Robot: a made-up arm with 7 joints.
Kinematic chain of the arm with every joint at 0, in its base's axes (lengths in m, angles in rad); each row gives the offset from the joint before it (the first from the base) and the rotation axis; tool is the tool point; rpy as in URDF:
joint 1: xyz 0 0 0.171 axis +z
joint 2: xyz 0 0 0 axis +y
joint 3: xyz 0 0 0.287 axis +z
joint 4: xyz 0.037 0 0 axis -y
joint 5: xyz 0.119 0 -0.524 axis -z
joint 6: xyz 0 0 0 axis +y
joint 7: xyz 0.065 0 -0.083 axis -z
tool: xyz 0 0 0 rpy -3.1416 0 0
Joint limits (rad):
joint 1: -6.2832..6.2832
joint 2: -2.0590..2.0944
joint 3: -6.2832..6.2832
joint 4: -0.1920..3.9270
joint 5: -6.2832..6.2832
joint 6: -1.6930..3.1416
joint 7: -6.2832..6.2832
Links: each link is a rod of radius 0.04 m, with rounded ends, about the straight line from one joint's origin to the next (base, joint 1, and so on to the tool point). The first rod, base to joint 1, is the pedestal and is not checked.
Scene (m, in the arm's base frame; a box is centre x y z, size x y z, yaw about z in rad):
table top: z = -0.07
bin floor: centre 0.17 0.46 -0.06 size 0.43 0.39 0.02 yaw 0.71
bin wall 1: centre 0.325 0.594 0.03 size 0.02 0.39 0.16 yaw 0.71
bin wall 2: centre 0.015 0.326 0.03 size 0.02 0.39 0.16 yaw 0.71
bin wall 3: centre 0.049 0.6 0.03 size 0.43 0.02 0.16 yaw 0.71
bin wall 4: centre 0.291 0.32 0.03 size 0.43 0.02 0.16 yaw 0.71
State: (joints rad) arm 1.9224 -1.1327 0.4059 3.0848 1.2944 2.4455 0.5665
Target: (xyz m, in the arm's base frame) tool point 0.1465 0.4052 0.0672
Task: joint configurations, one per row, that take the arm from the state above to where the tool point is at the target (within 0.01 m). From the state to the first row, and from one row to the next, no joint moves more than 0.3 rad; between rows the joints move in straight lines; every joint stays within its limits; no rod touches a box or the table.
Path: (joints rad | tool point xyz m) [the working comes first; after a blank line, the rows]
Joints at the target: 1.2875 0.2031 -0.2296 0.8274 0.8076 2.4784 0.5665
Straight joint move there: clear.

1: 1.8430 -0.9657 0.3265 2.8026 1.2336 2.4496 0.5665 | 0.0343 -0.6127 0.6901
2: 1.7637 -0.7987 0.2470 2.5204 1.1727 2.4537 0.5665 | -0.0832 -0.3911 0.8547
3: 1.6843 -0.6318 0.1676 2.2383 1.1119 2.4579 0.5665 | -0.1436 -0.1099 0.9143
4: 1.6050 -0.4648 0.0881 1.9561 1.0510 2.4620 0.5665 | -0.1365 0.1703 0.8605
5: 1.5256 -0.2978 0.0087 1.6739 0.9902 2.4661 0.5665 | -0.0729 0.3899 0.7088
6: 1.4463 -0.1308 -0.0708 1.3917 0.9293 2.4702 0.5665 | 0.0193 0.5069 0.4944
7: 1.3669 0.0362 -0.1502 1.1096 0.8685 2.4743 0.5665 | 0.1034 0.5067 0.2646
8: 1.2875 0.2031 -0.2296 0.8274 0.8076 2.4784 0.5665 | 0.1465 0.4052 0.0672

